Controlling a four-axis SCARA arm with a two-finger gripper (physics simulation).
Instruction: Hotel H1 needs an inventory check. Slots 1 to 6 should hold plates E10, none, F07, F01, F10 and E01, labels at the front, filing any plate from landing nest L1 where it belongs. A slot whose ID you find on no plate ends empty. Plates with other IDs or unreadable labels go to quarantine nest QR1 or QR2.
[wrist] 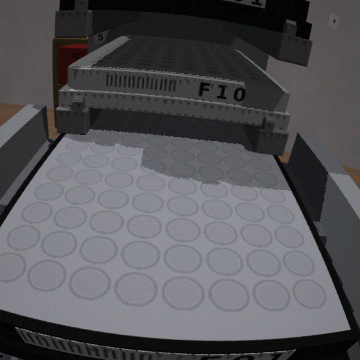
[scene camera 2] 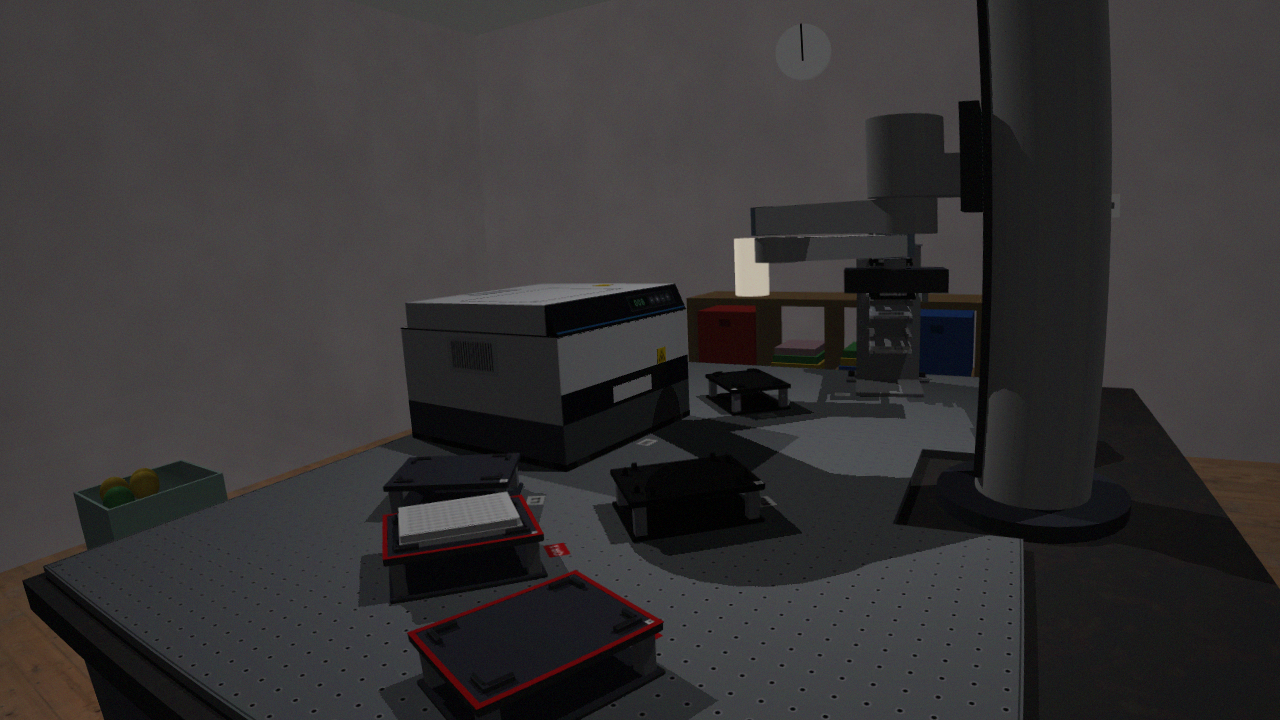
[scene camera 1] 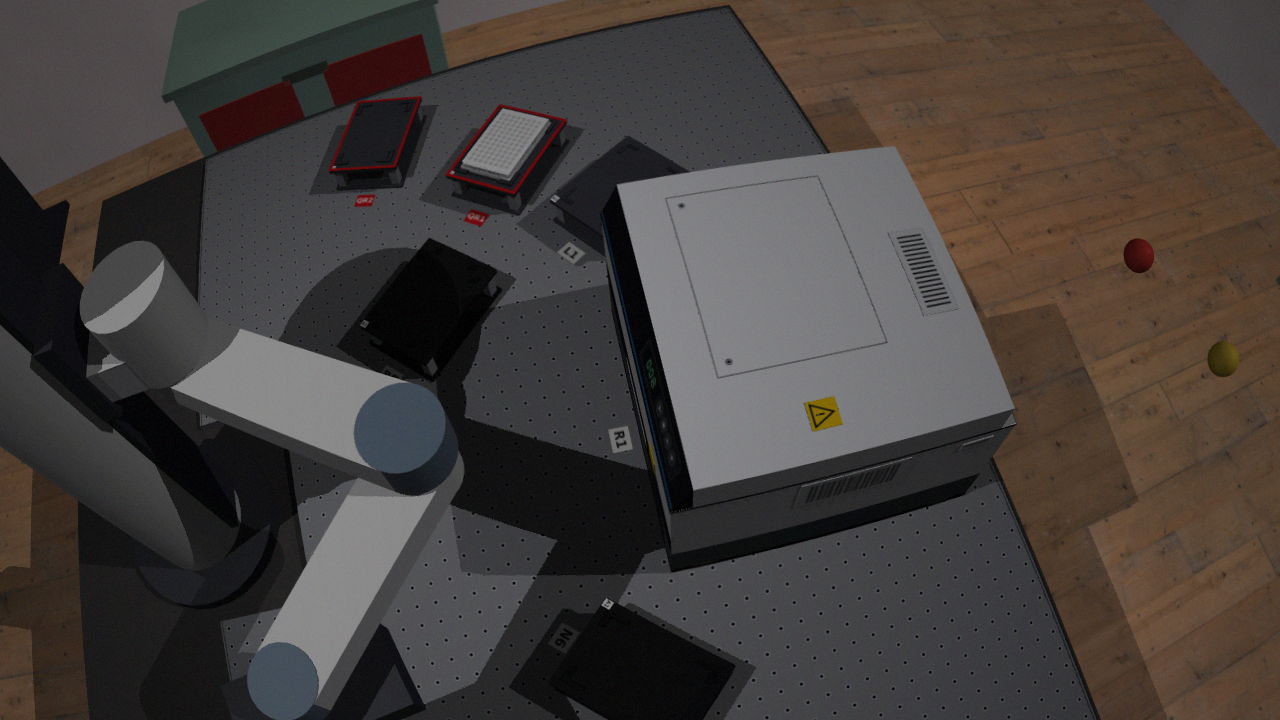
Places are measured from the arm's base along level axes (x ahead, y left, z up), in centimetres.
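Where they show: gripper, between the fingertips: (wrist: 169, 137); arm's base, origin of its link: (scene camera 2: 1030, 502) (scene camera 1: 204, 524).
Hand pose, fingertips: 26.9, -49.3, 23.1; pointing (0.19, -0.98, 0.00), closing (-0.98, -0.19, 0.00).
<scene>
Each offset is from my fingertips to the top centre of the thing, as dx, dy, dz. "spot": to the spot under its first point.
My gripper (scene camera 2: 896, 280) (wrist: 169, 137) is shut on a white-topped, black-edged plate @[-0.5, +2.4, +0.4] (wrist: 170, 240). Its front label is cut off at the bottom of the wrist view and cannot be fully read. The plate's far end is level beneath the shelf holding plate F10 @[+1.1, -5.5, +2.7] (wrist: 180, 85) in hotel H1 (scene camera 2: 881, 367) (wrist: 72, 119). A black plate @[spot: +0.2, +0.9, +5.1] (wrist: 175, 7) sits above F10, its label partly cut off, ending in 1. The lower slots are hidden. A white plate @[+29.9, +92.9, -15.4] (scene camera 1: 507, 143) (scene camera 2: 458, 517) lies on nest QR1 @[+29.9, +92.9, -16.3] (scene camera 1: 483, 185). Nests QR2 @[+9.9, +105.7, -16.3] (scene camera 1: 375, 134) (scene camera 2: 537, 640) and L1 @[+43.6, +79.0, -16.5] (scene camera 1: 613, 183) (scene camera 2: 454, 471) show no plate.
A large white instrument @[+54.1, +42.5, +3.2] (scene camera 1: 769, 286) (scene camera 2: 617, 358) stands by label R1 @[spot: +33.0, +44.8, -21.8] (scene camera 1: 620, 438). A black nest @[+14.0, +69.7, -15.9] (scene camera 1: 429, 308) (scene camera 2: 687, 479) stands between it and the arm column (scene camera 2: 1042, 268). Another black nest @[+26.4, +14.5, -16.3] (scene camera 1: 644, 667) (scene camera 2: 748, 381) stands beside label N6 @[spot: +19.3, +22.6, -21.9] (scene camera 1: 562, 636).
</scene>
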